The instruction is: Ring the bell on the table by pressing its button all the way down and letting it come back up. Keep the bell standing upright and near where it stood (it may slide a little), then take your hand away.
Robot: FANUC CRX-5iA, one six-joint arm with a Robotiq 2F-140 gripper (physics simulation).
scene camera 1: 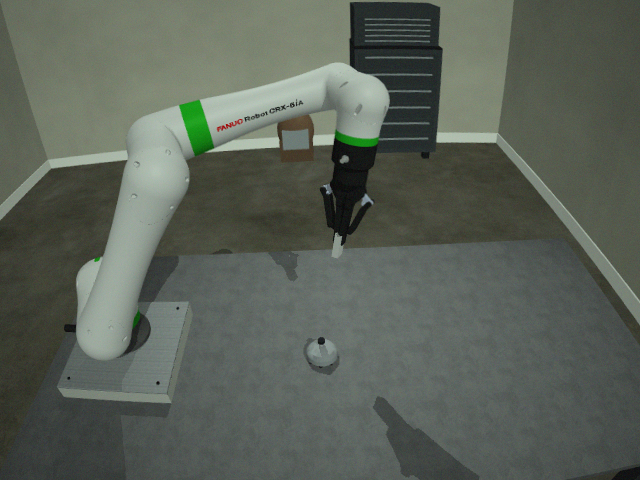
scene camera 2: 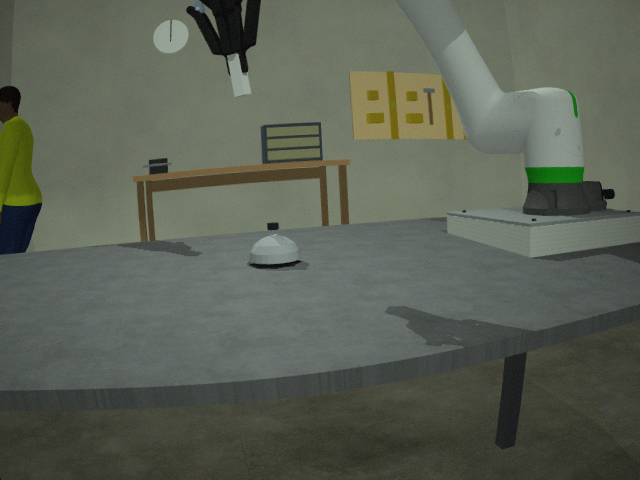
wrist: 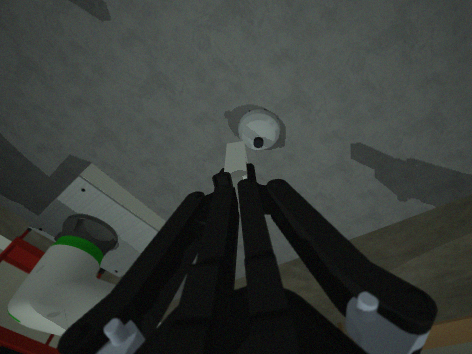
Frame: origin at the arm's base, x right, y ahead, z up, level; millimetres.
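Seen in the pictures: gripper, fingertip midpoint: (scene camera 1: 336, 255) (scene camera 2: 243, 95) (wrist: 238, 156); arm's base, origin of the base link: (scene camera 2: 556, 212) (wrist: 91, 232).
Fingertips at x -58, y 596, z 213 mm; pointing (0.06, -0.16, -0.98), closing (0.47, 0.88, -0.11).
Note:
Offsets run from my fingertips to a thing's middle. Level surfaces: height alone.
A pale domed bell {dz -234, dx +90, dy -45 mm} (scene camera 1: 321, 355) (scene camera 2: 274, 250) (wrist: 260, 122) stands upright on the grey table {dz -267 mm} (scene camera 1: 465, 335) (scene camera 2: 155, 320) (wrist: 150, 60). Its black button {dz -206, dx +90, dy -45 mm} (scene camera 1: 321, 340) (scene camera 2: 272, 225) (wrist: 258, 142) stands up on top, with a gap above the dome in scene camera 2. My gripper (scene camera 1: 337, 245) (scene camera 2: 239, 77) (wrist: 238, 156) is shut and empty, its pale fingertips together and pointing down. It hangs high above the table, well apart from the bell. In the wrist view the bell shows just beyond the tips, a little to the right.
The robot's base plate (scene camera 1: 149, 356) (scene camera 2: 485, 232) (wrist: 107, 222) stands on the table, left of the bell in scene camera 1. Beyond the table are a dark tool cabinet (scene camera 1: 398, 98), a wooden workbench (scene camera 2: 242, 172) and a person in yellow (scene camera 2: 18, 160).

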